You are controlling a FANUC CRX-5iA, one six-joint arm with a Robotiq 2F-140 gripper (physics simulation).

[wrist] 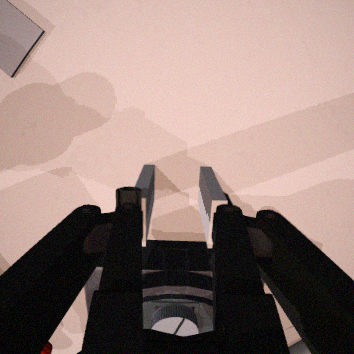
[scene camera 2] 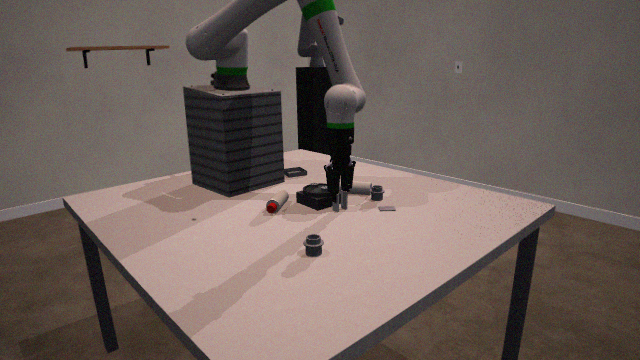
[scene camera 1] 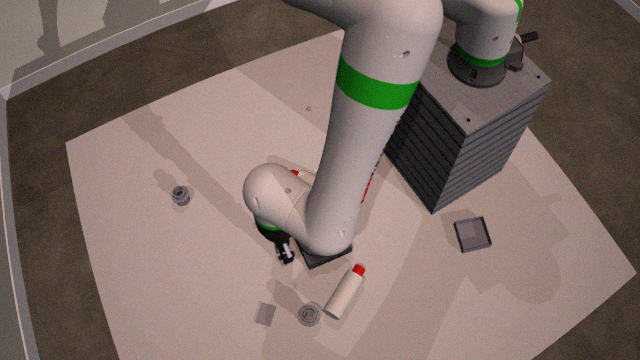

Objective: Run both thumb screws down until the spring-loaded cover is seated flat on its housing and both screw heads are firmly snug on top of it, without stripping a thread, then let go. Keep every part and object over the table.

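Pixels of known places: gripper, between the fingertips: (wrist: 176, 183) (scene camera 2: 339, 209); arm's base, origin of its link: (scene camera 2: 232, 88) (scene camera 1: 476, 64).
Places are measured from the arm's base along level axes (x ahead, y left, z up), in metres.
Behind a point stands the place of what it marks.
The dark square housing (scene camera 1: 327, 260) {y 0.199, x 0.447, z -0.391 m} (scene camera 2: 311, 200) {y 0.075, x 0.478, z -0.381 m} stands near the table's middle, partly hidden by the arm in scene camera 1. Its round dark cover (scene camera 2: 317, 188) {y 0.131, x 0.433, z -0.357 m} shows on top in scene camera 2. In the wrist view, one slotted, ridged screw head (wrist: 175, 325) {y 0.137, x 0.482, z -0.344 m} shows low between the finger bases; the other screw cannot be made out. Whether the cover is flat or the heads are snug cannot be told. My gripper (scene camera 1: 286, 256) {y 0.145, x 0.552, z -0.410 m} (scene camera 2: 340, 205) {y 0.145, x 0.552, z -0.410 m} (wrist: 176, 183) {y 0.145, x 0.552, z -0.410 m} points down beside the housing, with its fingertips low near the table. Its fingers are parted and empty.
A red-capped bottle (scene camera 1: 345, 293) (scene camera 2: 278, 199) lies beside the housing; another bottle (scene camera 2: 361, 188) {y 0.304, x 0.480, z -0.379 m} lies behind it. Two flanged round parts (scene camera 1: 180, 195) {y -0.134, x 0.790, z -0.408 m} (scene camera 1: 309, 315) {y 0.319, x 0.538, z -0.408 m}, a flat plate (scene camera 1: 265, 314) {y 0.284, x 0.646, z -0.408 m} (wrist: 19, 39) {y 0.267, x 0.640, z -0.407 m}, a small tray (scene camera 1: 476, 248) {y 0.310, x 0.047, z -0.397 m} and the arm's pedestal (scene camera 1: 450, 170) {y 0.162, x 0.122, z -0.172 m} stand around.
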